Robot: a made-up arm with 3 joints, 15 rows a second.
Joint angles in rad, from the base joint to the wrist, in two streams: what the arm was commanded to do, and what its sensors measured. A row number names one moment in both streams.
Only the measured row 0 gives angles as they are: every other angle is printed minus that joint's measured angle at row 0.
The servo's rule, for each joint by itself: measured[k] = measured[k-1] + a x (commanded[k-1-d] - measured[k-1]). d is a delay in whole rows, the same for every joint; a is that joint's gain. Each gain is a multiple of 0.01, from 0.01 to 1. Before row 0 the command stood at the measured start. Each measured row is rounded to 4 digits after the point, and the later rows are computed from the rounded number. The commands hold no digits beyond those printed.
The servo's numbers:
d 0
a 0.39 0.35 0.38
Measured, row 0:
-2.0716 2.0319 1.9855
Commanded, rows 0 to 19:
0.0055 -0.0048 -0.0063
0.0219 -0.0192 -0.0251
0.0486 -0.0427 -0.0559
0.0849 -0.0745 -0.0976
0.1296 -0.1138 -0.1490
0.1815 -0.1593 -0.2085
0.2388 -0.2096 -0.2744
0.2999 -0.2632 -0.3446
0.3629 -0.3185 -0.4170
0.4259 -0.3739 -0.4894
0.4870 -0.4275 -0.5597
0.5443 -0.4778 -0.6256
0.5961 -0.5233 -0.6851
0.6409 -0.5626 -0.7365
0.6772 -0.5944 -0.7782
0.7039 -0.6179 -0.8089
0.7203 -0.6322 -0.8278
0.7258 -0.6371 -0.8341
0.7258 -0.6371 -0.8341
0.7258 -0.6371 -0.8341
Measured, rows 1 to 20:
0.0021 -0.0017 -0.0024
0.0098 -0.0078 -0.0110
0.0249 -0.0200 -0.0281
0.0483 -0.0391 -0.0545
0.0800 -0.0652 -0.0904
0.1196 -0.0981 -0.1353
0.1661 -0.1371 -0.1882
0.2183 -0.1812 -0.2476
0.2747 -0.2293 -0.3120
0.3337 -0.2799 -0.3794
0.3935 -0.3316 -0.4479
0.4523 -0.3828 -0.5154
0.5084 -0.4320 -0.5799
0.5601 -0.4777 -0.6394
0.6058 -0.5185 -0.6921
0.6441 -0.5533 -0.7365
0.6738 -0.5809 -0.7712
0.6941 -0.6006 -0.7951
0.7065 -0.6134 -0.8099
0.7140 -0.6217 -0.8191

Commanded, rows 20 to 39:
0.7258 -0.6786 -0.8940
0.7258 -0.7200 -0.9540
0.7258 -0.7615 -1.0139
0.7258 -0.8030 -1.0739
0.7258 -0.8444 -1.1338
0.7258 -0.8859 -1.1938
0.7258 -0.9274 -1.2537
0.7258 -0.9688 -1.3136
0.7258 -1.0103 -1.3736
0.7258 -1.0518 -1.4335
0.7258 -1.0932 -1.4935
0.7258 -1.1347 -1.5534
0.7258 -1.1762 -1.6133
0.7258 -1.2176 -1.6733
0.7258 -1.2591 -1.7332
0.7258 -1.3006 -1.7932
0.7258 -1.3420 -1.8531
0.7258 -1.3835 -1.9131
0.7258 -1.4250 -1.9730
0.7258 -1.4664 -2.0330
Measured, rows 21 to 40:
0.7186 -0.6416 -0.8476
0.7214 -0.6690 -0.8880
0.7231 -0.7014 -0.9358
0.7242 -0.7370 -0.9883
0.7248 -0.7746 -1.0436
0.7252 -0.8136 -1.1007
0.7254 -0.8534 -1.1588
0.7256 -0.8938 -1.2176
0.7257 -0.9346 -1.2769
0.7257 -0.9756 -1.3364
0.7257 -1.0168 -1.3961
0.7257 -1.0581 -1.4559
0.7257 -1.0994 -1.5157
0.7257 -1.1408 -1.5756
0.7257 -1.1822 -1.6355
0.7257 -1.2236 -1.6954
0.7257 -1.2650 -1.7553
0.7257 -1.3065 -1.8153
0.7257 -1.3480 -1.8752
0.7257 -1.3894 -1.9352

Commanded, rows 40 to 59:
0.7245 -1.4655 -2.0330
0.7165 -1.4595 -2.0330
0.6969 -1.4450 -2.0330
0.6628 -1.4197 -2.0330
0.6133 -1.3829 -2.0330
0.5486 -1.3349 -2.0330
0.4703 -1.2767 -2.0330
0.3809 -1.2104 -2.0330
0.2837 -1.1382 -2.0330
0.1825 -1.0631 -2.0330
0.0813 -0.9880 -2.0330
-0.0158 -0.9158 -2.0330
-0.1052 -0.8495 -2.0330
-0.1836 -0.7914 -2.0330
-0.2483 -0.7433 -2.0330
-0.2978 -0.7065 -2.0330
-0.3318 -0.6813 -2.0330
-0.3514 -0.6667 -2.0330
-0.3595 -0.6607 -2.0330
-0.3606 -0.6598 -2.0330
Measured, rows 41 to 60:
0.7252 -1.4160 -1.9724
0.7218 -1.4312 -1.9954
0.7121 -1.4360 -2.0097
0.6929 -1.4303 -2.0186
0.6619 -1.4137 -2.0241
0.6177 -1.3861 -2.0275
0.5602 -1.3478 -2.0296
0.4903 -1.2997 -2.0309
0.4097 -1.2432 -2.0317
0.3211 -1.1802 -2.0322
0.2276 -1.1129 -2.0325
0.1327 -1.0439 -2.0327
0.0399 -0.9759 -2.0328
-0.0473 -0.9113 -2.0329
-0.1257 -0.8525 -2.0329
-0.1928 -0.8014 -2.0329
-0.2470 -0.7594 -2.0329
-0.2877 -0.7270 -2.0329
-0.3157 -0.7038 -2.0329
-0.3332 -0.6884 -2.0329

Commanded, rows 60 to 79:
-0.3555 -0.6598 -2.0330
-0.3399 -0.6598 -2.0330
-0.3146 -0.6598 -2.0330
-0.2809 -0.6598 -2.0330
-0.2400 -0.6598 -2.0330
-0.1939 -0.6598 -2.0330
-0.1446 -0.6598 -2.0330
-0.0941 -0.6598 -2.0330
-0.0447 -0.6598 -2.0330
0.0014 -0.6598 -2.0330
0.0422 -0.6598 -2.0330
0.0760 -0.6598 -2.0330
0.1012 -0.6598 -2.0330
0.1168 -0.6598 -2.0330
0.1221 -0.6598 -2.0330
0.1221 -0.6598 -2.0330
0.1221 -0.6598 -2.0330
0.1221 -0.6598 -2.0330
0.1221 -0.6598 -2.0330
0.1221 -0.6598 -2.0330
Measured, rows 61 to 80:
-0.3419 -0.6784 -2.0329
-0.3411 -0.6719 -2.0329
-0.3308 -0.6677 -2.0329
-0.3113 -0.6649 -2.0329
-0.2835 -0.6631 -2.0329
-0.2486 -0.6619 -2.0329
-0.2080 -0.6612 -2.0329
-0.1636 -0.6607 -2.0329
-0.1172 -0.6604 -2.0329
-0.0709 -0.6602 -2.0329
-0.0268 -0.6601 -2.0329
0.0133 -0.6600 -2.0329
0.0476 -0.6599 -2.0329
0.0746 -0.6599 -2.0329
0.0931 -0.6599 -2.0329
0.1044 -0.6599 -2.0329
0.1113 -0.6599 -2.0329
0.1155 -0.6599 -2.0329
0.1181 -0.6599 -2.0329
0.1197 -0.6599 -2.0329

